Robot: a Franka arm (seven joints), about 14 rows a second.
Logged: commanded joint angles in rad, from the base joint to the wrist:
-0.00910 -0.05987 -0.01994 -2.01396 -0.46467 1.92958 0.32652
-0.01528 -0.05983 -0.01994 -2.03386 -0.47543 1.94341 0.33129
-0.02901 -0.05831 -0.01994 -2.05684 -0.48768 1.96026 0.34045
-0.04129 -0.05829 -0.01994 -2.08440 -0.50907 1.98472 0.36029
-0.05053 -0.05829 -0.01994 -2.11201 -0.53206 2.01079 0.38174
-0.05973 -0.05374 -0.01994 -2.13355 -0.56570 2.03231 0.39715
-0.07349 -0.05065 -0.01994 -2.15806 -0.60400 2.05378 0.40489
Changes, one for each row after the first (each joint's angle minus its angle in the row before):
-0.00618 0.00004 0.00000 -0.01990 -0.01076 0.01383 0.00477
-0.01373 0.00152 0.00000 -0.02298 -0.01225 0.01685 0.00916
-0.01228 0.00002 0.00000 -0.02756 -0.02139 0.02446 0.01984
-0.00924 0.00000 0.00000 -0.02761 -0.02299 0.02607 0.02145
-0.00920 0.00455 0.00000 -0.02154 -0.03364 0.02152 0.01541
-0.01376 0.00309 0.00000 -0.02451 -0.03830 0.02147 0.00774

